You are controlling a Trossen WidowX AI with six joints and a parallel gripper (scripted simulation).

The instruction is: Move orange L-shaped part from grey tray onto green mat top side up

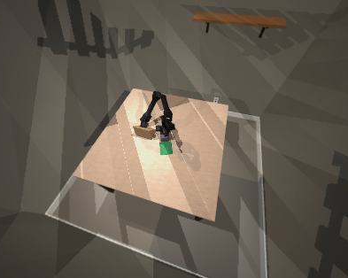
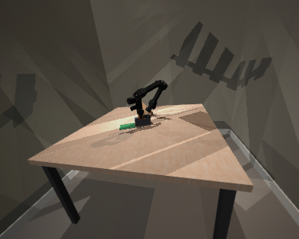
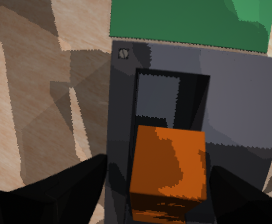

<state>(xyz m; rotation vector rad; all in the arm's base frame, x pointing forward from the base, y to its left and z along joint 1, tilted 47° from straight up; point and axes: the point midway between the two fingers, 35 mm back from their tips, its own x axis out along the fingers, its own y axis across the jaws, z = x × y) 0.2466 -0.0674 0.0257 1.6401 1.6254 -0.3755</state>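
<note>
Right now my gripper tip is 3 cm past the orange L-shaped part, 3 cm to the right of it and 3 cm above it. From my gripper tip the other things lie so: green mat: 3 cm ahead, 14 cm to the right, 8 cm below.
</note>
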